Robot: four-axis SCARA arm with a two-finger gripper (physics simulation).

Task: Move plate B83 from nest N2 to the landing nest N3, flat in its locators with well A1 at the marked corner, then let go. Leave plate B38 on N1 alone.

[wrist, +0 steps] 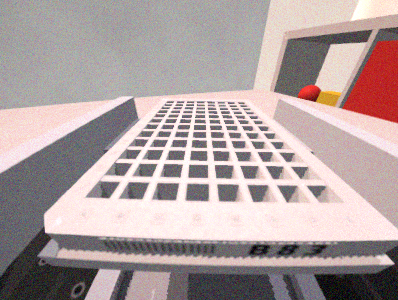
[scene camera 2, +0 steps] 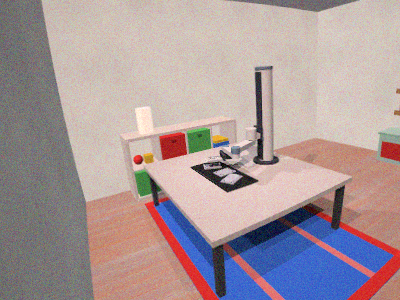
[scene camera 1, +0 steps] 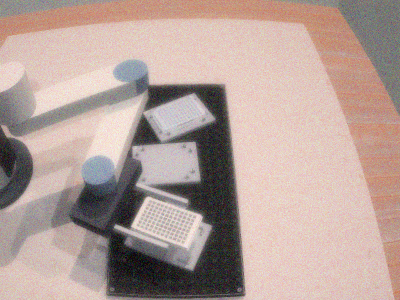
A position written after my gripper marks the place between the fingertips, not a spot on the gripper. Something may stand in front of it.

In view: my gripper [scene camera 1: 178, 225] and a white well plate [scene camera 1: 173, 116].
My gripper is seen too in the wrist view [wrist: 206, 111]. The wrist view does not show the white well plate: it is out of frame.
